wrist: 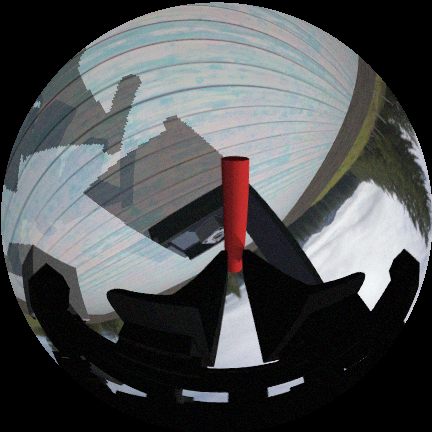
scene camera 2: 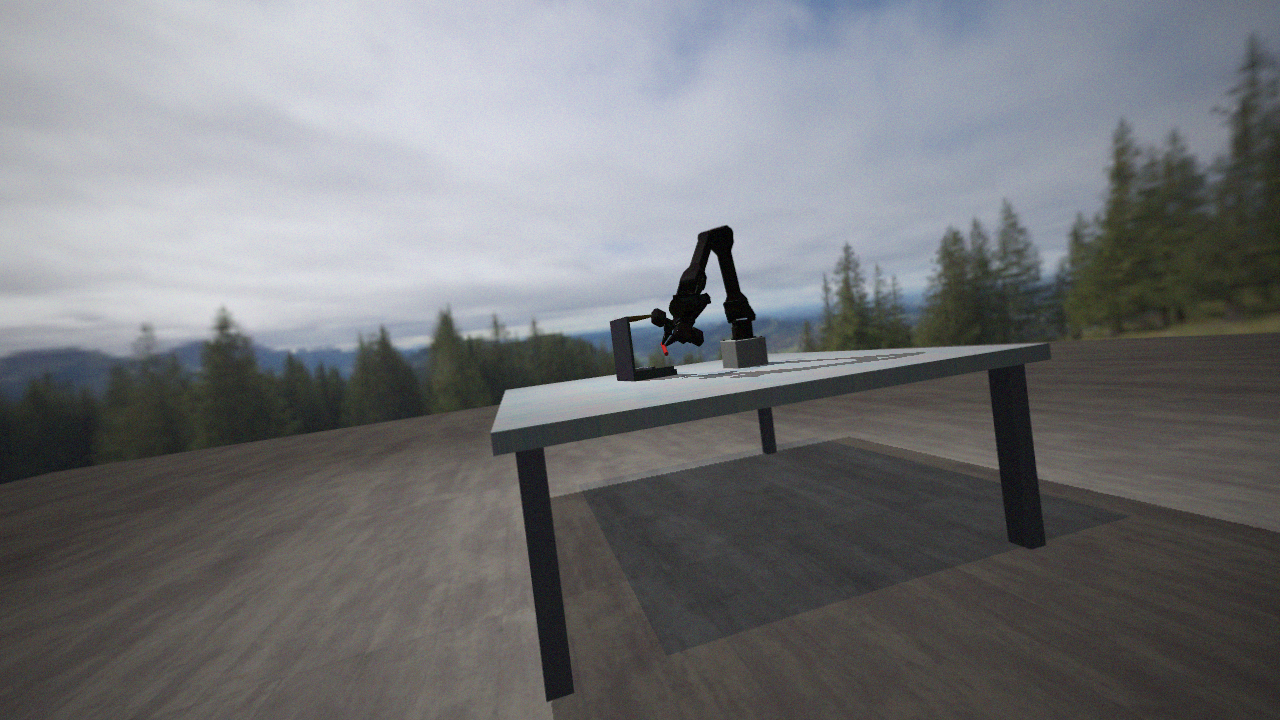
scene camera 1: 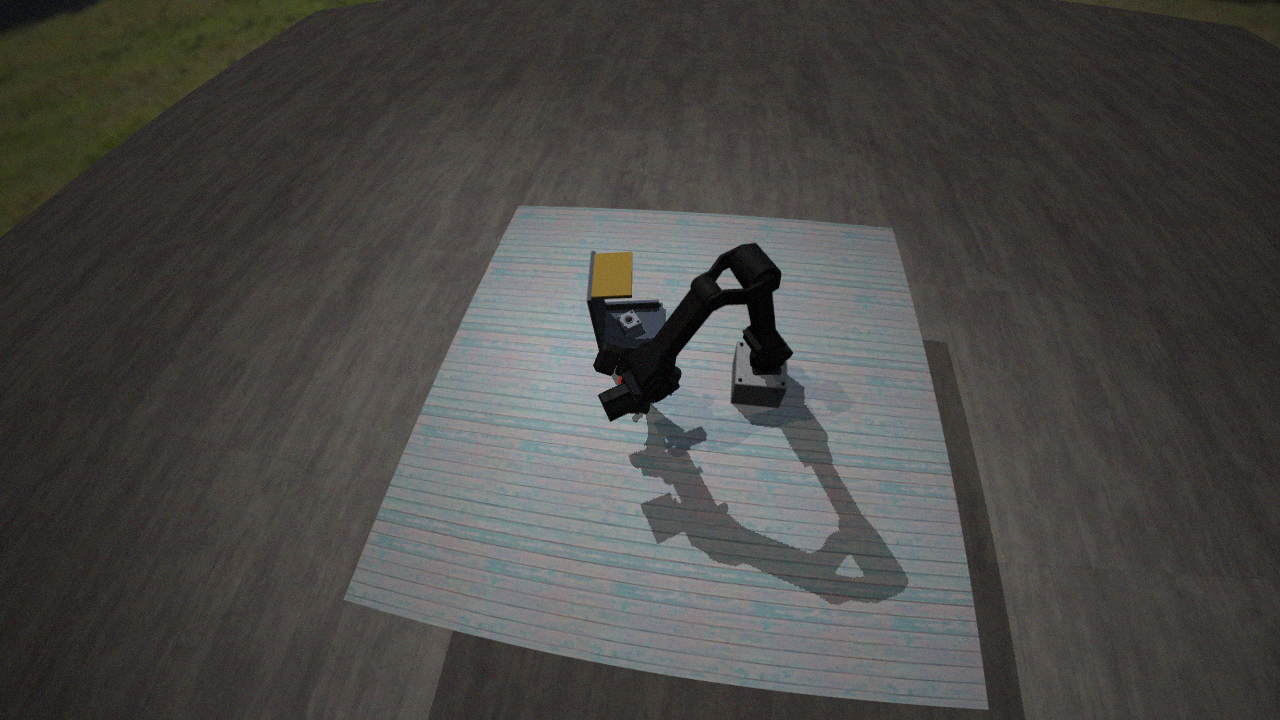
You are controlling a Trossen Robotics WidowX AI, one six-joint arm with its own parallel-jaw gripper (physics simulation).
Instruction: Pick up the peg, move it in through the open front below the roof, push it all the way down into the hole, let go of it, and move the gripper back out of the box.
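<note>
The red peg is held by one end between the fingertips of my gripper. Its free end points away from the fingers, and in scene camera 2 it hangs above the table, slightly tilted. The gripper is shut on the peg, outside the box and in front of its open side. The box has a yellow roof and a dark wall. A light block with the round hole sits on its floor. In the wrist view the peg and fingers partly cover the box.
The arm's grey base stands to the right of the box in scene camera 1. A low dark ledge runs along the box floor below the roof. The arm's shadow falls across the striped table top.
</note>
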